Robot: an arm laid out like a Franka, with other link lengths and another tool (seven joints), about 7 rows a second.
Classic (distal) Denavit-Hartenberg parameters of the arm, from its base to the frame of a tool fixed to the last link. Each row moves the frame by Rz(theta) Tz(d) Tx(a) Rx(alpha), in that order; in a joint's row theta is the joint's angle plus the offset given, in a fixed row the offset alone. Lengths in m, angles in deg.
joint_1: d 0.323  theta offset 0  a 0  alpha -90
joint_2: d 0  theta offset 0  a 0  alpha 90
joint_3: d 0.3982  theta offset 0  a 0.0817  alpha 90
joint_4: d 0  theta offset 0  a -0.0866  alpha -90
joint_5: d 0.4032  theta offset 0  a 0  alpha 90
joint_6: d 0  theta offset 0  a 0.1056  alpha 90
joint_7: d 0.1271  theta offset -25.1  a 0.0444  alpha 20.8
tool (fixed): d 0.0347  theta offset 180  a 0  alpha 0
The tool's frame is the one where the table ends.
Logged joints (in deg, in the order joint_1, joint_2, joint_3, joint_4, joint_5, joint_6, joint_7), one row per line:
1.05, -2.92, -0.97, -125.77, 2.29, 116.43, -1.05
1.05, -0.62, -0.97, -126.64, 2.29, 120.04, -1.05
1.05, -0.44, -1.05, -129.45, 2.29, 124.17, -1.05
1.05, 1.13, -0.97, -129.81, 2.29, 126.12, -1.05
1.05, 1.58, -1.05, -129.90, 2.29, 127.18, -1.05
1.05, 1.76, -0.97, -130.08, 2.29, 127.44, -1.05
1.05, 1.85, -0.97, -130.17, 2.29, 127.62, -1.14
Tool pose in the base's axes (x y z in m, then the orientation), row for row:
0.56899, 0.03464, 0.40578, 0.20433, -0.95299, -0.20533, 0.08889
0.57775, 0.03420, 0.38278, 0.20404, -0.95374, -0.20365, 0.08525
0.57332, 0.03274, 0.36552, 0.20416, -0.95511, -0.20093, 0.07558
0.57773, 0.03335, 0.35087, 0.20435, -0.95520, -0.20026, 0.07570
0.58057, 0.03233, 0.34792, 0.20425, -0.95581, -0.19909, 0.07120
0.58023, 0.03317, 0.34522, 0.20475, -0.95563, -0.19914, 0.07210
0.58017, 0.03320, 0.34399, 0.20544, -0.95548, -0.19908, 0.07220
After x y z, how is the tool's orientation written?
As a quaternion, x y z w.
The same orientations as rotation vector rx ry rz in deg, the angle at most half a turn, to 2 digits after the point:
34.83, -162.46, -35.00
34.86, -162.94, -34.79
35.08, -164.11, -34.52
35.11, -164.11, -34.41
35.19, -164.66, -34.30
35.25, -164.54, -34.29
35.37, -164.50, -34.28

